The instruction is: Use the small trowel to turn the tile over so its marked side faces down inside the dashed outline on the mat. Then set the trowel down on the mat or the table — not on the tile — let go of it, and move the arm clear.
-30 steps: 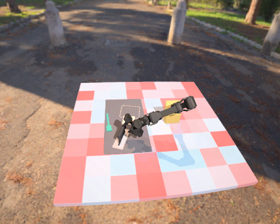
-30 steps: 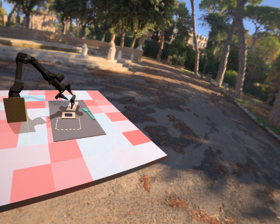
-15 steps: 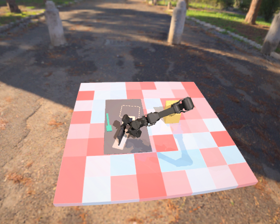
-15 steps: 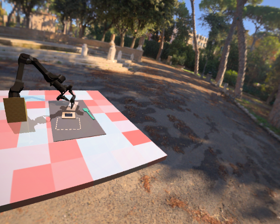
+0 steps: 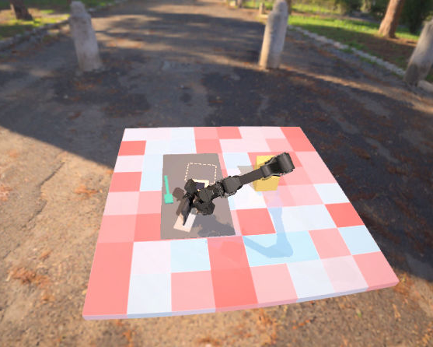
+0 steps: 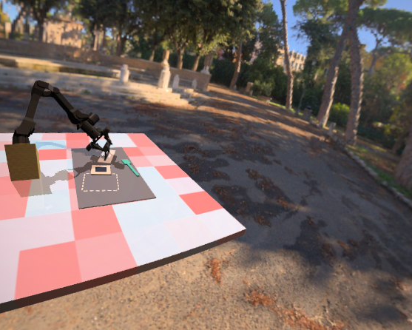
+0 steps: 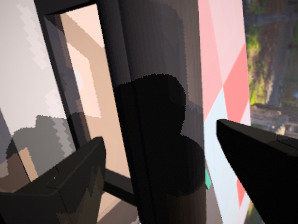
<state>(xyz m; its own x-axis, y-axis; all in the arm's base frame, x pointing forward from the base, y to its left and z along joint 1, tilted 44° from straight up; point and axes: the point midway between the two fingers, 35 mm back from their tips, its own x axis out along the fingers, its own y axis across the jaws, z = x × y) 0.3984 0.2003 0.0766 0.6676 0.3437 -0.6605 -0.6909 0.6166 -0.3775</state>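
My gripper tip is now 20 mm above the small trowel and 10 mm past it. The rest, counted from my gripper tip: grey mat 160 mm to the right, 80 mm below, 30 mm behind; green trowel-shaped tool 130 mm to the right, 110 mm ahead, 60 mm below; tan tile 180 mm to the right, 60 mm below, 60 mm behind.
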